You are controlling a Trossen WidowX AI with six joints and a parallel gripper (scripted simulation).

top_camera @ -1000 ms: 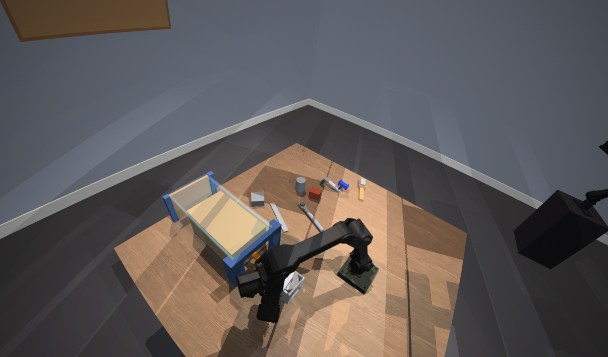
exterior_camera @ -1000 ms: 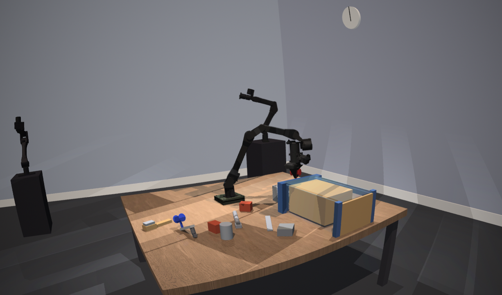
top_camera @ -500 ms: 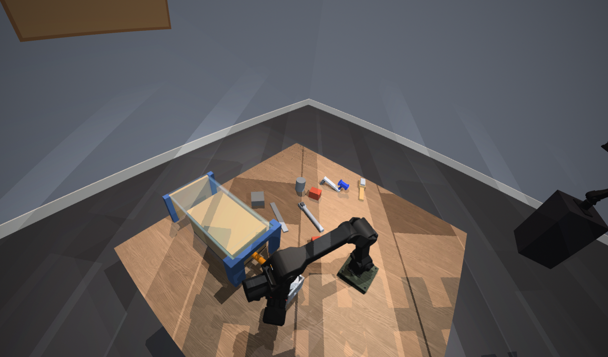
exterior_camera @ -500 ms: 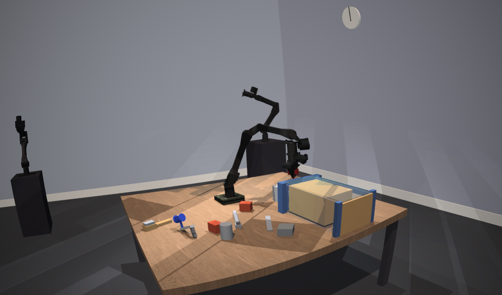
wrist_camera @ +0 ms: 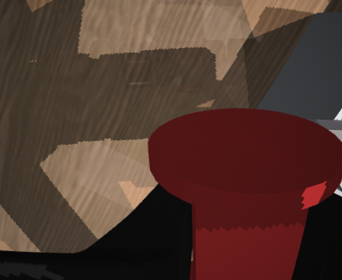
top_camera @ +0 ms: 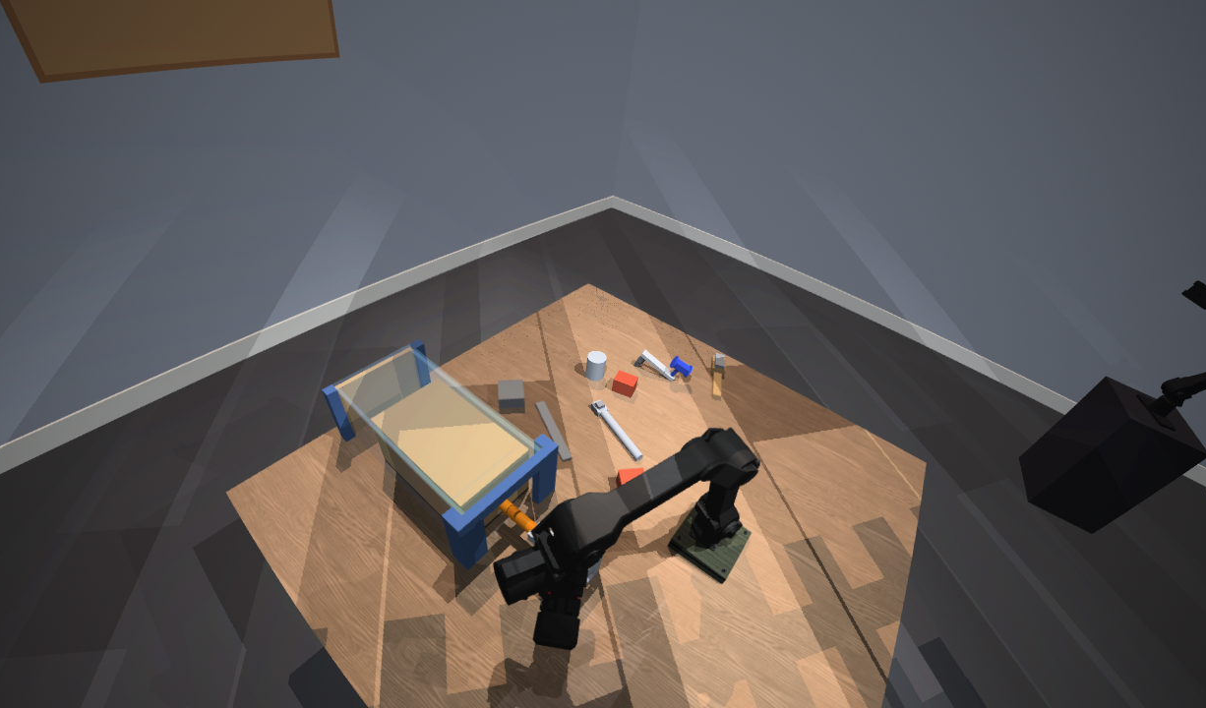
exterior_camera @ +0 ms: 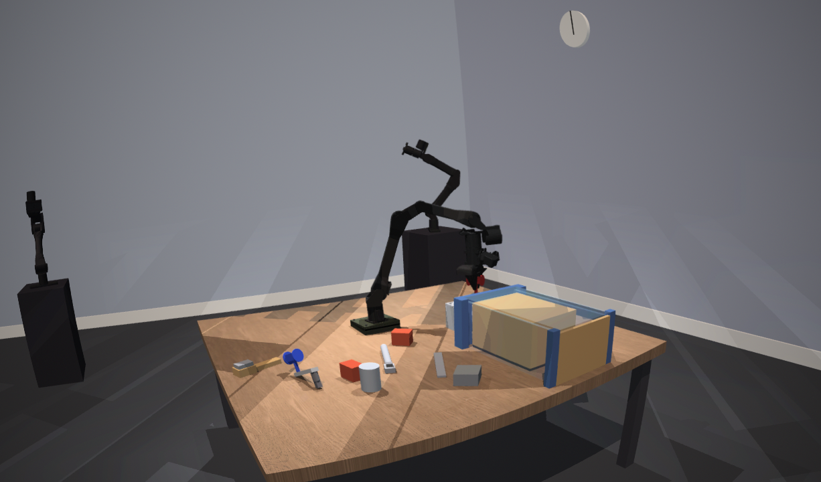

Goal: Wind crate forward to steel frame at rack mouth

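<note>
Now: the winch handle 30 mm to the right of my gripper tip, 10 mm below it and 10 mm ahead of it. Round my gripper tip: red knob: 20 mm above; grey winch: 100 mm to the right, 80 mm below, 20 mm ahead; blue frame: 200 mm ahead, 100 mm to the right, 10 mm below.
</note>
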